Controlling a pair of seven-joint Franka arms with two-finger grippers.
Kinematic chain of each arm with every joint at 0, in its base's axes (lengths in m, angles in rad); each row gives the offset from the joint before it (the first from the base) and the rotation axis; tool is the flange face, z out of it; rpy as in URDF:
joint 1: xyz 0 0 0.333 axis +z
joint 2: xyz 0 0 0 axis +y
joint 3: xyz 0 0 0.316 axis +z
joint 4: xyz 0.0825 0 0 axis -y
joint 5: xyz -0.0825 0 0.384 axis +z
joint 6: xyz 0 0 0 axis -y
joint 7: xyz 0.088 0 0 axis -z
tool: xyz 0 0 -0.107 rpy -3.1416 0 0
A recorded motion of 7 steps. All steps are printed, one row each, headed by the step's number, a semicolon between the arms.
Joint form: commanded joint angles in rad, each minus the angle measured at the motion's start. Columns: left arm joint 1, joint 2, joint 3, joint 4, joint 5, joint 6, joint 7; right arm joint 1, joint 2, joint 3, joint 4, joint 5, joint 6, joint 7.
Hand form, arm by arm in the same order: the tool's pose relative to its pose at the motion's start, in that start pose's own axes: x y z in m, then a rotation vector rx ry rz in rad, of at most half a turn. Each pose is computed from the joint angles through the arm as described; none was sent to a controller.
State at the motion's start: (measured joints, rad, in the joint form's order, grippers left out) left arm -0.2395 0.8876 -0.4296 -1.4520 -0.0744 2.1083 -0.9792; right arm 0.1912 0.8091 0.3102 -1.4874 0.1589 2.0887 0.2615
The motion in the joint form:
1: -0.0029 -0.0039 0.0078 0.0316 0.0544 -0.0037 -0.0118; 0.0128 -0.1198 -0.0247 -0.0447 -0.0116 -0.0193 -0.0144
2: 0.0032 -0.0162 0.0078 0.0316 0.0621 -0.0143 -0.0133; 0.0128 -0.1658 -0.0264 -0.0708 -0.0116 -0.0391 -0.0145
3: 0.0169 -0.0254 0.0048 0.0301 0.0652 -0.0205 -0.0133; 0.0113 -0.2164 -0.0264 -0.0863 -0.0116 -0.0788 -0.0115
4: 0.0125 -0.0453 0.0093 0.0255 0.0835 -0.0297 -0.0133; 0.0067 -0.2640 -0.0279 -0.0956 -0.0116 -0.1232 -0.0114
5: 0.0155 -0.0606 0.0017 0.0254 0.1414 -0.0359 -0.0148; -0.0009 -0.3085 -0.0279 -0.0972 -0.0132 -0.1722 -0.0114
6: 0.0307 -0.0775 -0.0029 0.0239 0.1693 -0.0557 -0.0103; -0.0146 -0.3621 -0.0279 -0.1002 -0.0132 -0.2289 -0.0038
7: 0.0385 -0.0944 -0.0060 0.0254 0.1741 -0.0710 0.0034; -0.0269 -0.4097 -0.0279 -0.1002 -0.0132 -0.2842 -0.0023
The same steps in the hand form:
1: 0.0065 0.0039 -0.0164 0.0034 0.0608 0.0150; -0.0178 -0.0107 -0.0538 -0.0360 0.0601 -0.0397
2: 0.0074 0.0022 -0.0251 0.0064 0.0702 0.0149; -0.0289 -0.0140 -0.0691 -0.0471 0.0611 -0.0467
3: 0.0115 -0.0014 -0.0334 0.0029 0.0745 0.0085; -0.0417 -0.0188 -0.0899 -0.0590 0.0574 -0.0525
4: 0.0074 -0.0012 -0.0422 0.0149 0.0977 0.0226; -0.0535 -0.0208 -0.1118 -0.0705 0.0534 -0.0564
5: 0.0045 -0.0003 -0.0522 0.0364 0.1452 0.0550; -0.0649 -0.0219 -0.1350 -0.0817 0.0499 -0.0593
6: 0.0076 -0.0055 -0.0646 0.0525 0.1664 0.0642; -0.0789 -0.0204 -0.1630 -0.0923 0.0480 -0.0494
7: 0.0065 -0.0071 -0.0767 0.0549 0.1749 0.0778; -0.0929 -0.0188 -0.1879 -0.1029 0.0440 -0.0453

